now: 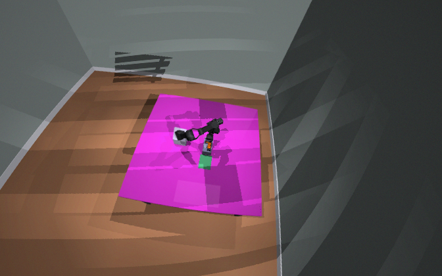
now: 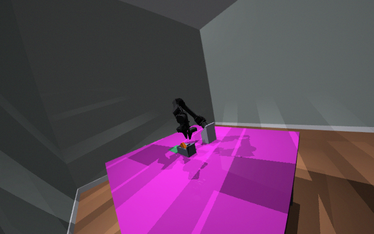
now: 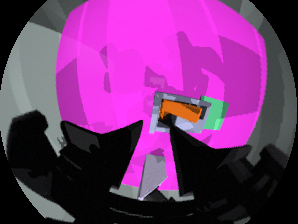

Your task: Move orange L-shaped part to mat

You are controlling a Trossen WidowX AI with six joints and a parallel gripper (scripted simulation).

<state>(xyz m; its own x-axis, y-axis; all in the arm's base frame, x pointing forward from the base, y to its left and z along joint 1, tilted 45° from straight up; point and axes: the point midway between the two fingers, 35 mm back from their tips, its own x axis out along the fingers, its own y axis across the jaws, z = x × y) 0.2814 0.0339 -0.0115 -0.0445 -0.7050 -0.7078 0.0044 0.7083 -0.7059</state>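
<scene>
Now: gripper tip 100 mm above the orange L-shaped part, 40 mm to the left of it and 10 mm past it. From my gripper tip the other things lie so: green mat: 220 mm to the right, 160 mm below, 10 mm behind.
</scene>
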